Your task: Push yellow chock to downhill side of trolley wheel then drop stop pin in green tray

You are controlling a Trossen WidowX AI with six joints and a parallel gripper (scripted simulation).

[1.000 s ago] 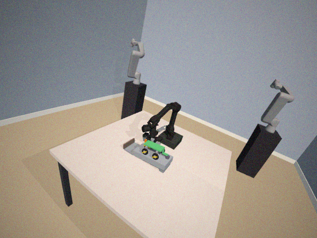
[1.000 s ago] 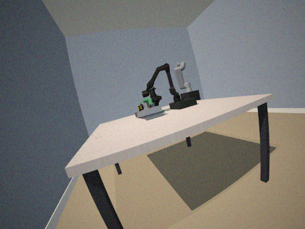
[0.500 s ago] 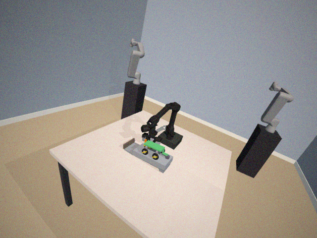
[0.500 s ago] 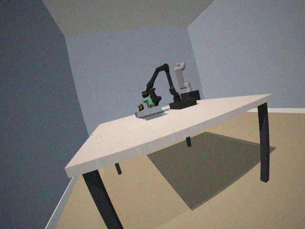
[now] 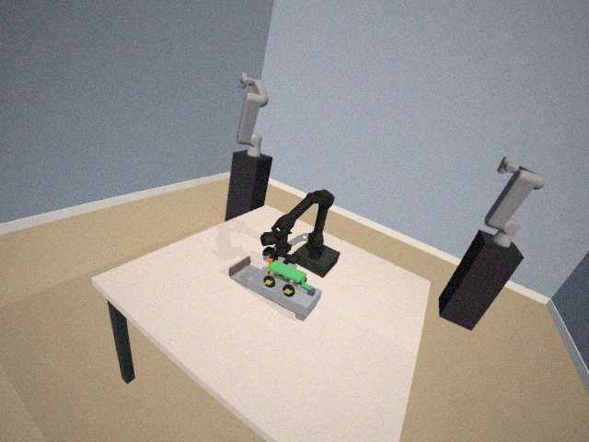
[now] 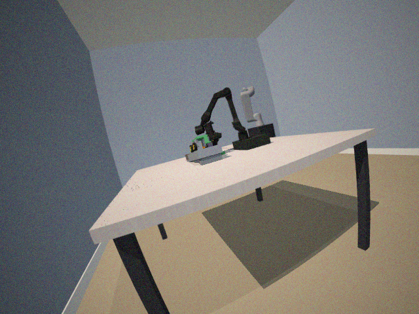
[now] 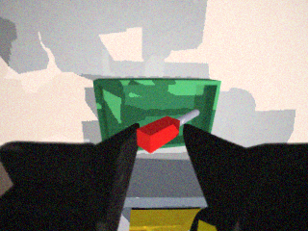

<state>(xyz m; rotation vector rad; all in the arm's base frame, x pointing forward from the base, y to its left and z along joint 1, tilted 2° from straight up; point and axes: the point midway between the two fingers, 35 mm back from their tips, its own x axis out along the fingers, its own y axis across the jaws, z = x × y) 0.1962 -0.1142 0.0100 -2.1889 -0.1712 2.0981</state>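
Right now the red-headed stop pin is 10 mm to the left of my gripper tip. The rest, counted from my gripper tip: brown end wall (110 mm ahead, 170 mm to the right, 10 mm below); then yellow chock (80 mm ahead, 10 mm to the right, 50 mm above); then green trolley (140 mm ahead, 90 mm to the left, 80 mm above).
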